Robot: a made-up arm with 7 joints. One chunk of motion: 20 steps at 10 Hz.
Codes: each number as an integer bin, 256 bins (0 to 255) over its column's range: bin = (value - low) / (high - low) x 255, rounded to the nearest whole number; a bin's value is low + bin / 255 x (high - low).
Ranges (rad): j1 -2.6..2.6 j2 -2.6..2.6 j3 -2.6..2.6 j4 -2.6..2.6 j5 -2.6..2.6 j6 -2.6..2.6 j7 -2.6..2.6
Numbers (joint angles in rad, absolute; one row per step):
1: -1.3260 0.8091 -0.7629 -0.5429 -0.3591 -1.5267 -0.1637
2: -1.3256 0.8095 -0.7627 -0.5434 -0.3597 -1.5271 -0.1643
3: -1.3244 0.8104 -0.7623 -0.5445 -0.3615 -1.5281 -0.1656
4: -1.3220 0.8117 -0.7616 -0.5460 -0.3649 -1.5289 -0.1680
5: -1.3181 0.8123 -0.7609 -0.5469 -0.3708 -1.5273 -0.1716
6: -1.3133 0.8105 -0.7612 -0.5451 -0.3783 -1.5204 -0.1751
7: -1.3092 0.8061 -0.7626 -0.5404 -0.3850 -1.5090 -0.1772
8: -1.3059 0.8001 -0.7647 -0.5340 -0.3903 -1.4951 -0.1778
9: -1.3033 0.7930 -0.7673 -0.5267 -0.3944 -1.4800 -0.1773
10: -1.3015 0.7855 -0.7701 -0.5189 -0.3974 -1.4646 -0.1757
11: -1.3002 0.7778 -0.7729 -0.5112 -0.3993 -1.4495 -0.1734
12: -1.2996 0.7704 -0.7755 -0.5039 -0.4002 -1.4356 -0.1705
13: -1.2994 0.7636 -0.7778 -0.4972 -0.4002 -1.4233 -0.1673
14: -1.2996 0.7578 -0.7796 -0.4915 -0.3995 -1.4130 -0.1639
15: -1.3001 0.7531 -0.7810 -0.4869 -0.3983 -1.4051 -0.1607
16: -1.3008 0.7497 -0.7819 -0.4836 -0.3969 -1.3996 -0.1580
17: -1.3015 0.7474 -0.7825 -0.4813 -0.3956 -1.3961 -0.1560
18: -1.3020 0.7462 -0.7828 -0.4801 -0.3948 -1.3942 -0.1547
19: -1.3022 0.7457 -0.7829 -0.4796 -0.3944 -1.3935 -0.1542
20: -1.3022 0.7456 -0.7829 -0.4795 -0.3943 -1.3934 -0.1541
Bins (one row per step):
1: 62 167 90 101 110 53 119
2: 62 167 90 101 110 53 119
3: 63 167 90 101 110 53 119
4: 63 167 90 101 110 53 119
5: 63 167 90 101 109 53 119
6: 63 167 90 101 109 53 119
7: 63 167 90 101 109 54 119
8: 63 167 90 101 108 54 119
9: 64 166 90 102 108 55 119
10: 64 166 90 102 108 56 119
11: 64 166 90 102 108 56 119
12: 64 165 89 103 108 57 119
13: 64 165 89 103 108 58 119
14: 64 165 89 103 108 58 119
15: 64 164 89 104 108 59 120
16: 64 164 89 104 108 59 120
17: 64 164 89 104 108 59 120
18: 64 164 89 104 108 59 120
19: 64 164 89 104 108 59 120
20: 64 164 89 104 108 59 120

